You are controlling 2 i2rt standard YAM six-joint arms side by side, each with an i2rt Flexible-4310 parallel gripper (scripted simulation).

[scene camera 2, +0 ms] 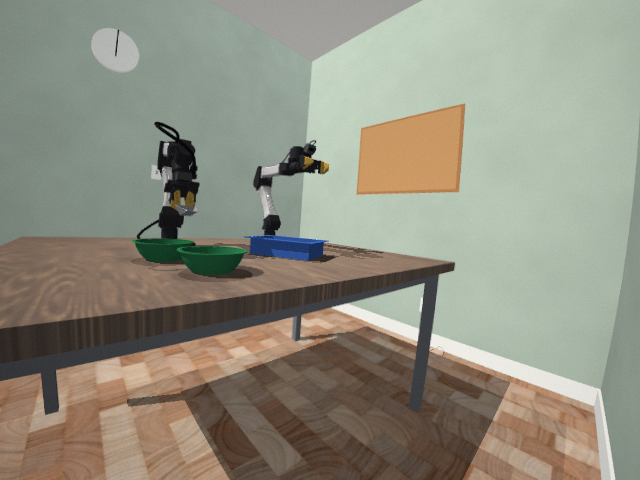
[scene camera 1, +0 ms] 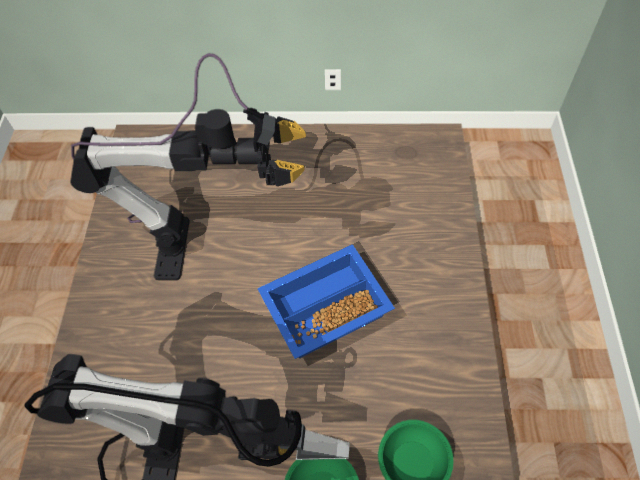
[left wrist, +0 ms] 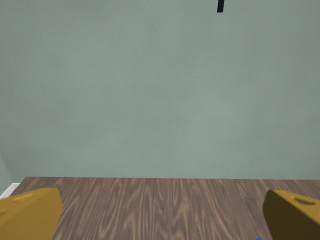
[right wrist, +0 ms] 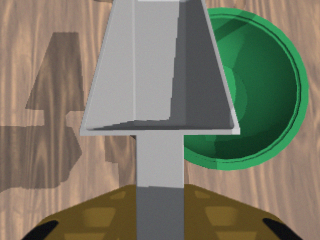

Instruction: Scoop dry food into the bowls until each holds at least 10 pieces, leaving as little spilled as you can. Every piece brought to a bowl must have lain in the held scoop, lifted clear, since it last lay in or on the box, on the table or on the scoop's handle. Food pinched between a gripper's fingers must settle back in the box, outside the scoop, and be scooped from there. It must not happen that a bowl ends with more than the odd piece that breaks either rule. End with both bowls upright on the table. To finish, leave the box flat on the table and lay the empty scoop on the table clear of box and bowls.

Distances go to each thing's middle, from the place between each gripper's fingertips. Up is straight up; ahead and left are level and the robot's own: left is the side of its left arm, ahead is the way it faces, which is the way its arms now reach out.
Scene:
Now: the grey scoop (right wrist: pixel 159 77) 4 cm ahead of my right hand, 1 cm to the right of it and 1 cm below it. Round my right hand: blue box (scene camera 1: pixel 298 295) (36 cm to the left, 12 cm ahead, 11 cm below).
I see the blue box 36 cm below my left hand (scene camera 1: pixel 305 151), 19 cm to the right of it and 3 cm ahead of it. From my left hand the other things lie so: grey scoop (56 cm to the right, 26 cm below, 5 cm behind).

